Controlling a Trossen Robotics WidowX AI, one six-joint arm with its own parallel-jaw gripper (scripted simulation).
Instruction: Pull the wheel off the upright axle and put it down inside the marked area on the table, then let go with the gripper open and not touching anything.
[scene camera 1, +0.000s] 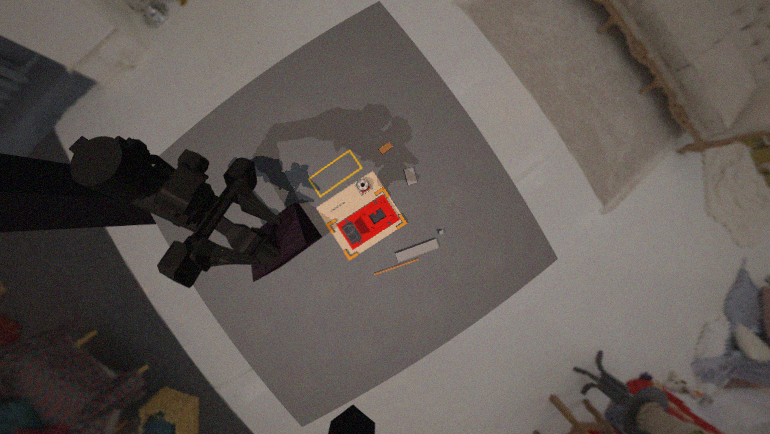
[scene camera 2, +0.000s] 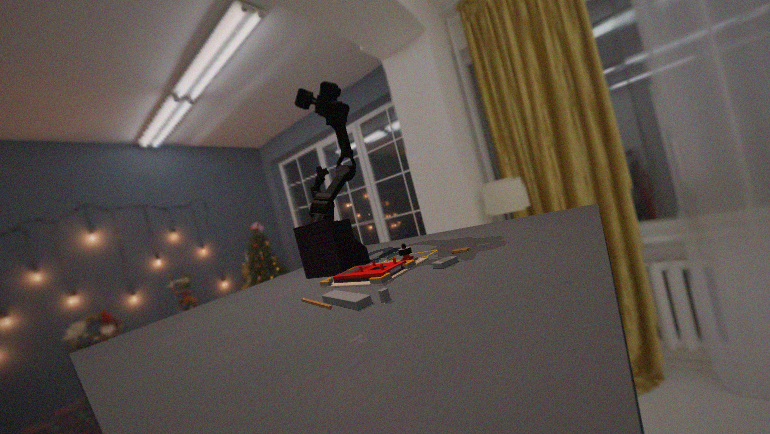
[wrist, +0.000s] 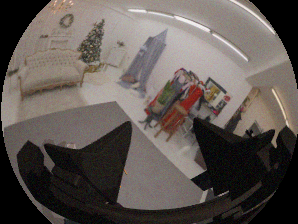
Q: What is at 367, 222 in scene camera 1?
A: A red plate.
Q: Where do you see my gripper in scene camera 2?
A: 315, 99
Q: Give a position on a red plate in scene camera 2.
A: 361, 273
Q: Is my gripper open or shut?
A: Open.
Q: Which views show my gripper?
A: Scene camera 1, scene camera 2 and the wrist view: all of them.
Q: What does my gripper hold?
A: Nothing.
